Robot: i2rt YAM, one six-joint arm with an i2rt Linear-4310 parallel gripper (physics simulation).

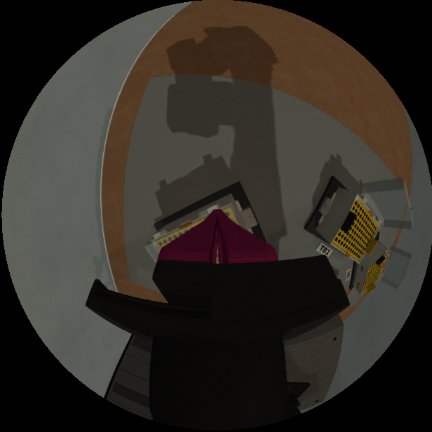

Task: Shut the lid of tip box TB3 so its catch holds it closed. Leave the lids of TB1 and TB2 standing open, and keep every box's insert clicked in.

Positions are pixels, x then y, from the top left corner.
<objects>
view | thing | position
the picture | my gripper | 217, 215
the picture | clear lid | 153, 247
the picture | grey mat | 193, 134
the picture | tip box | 359, 271
</objects>
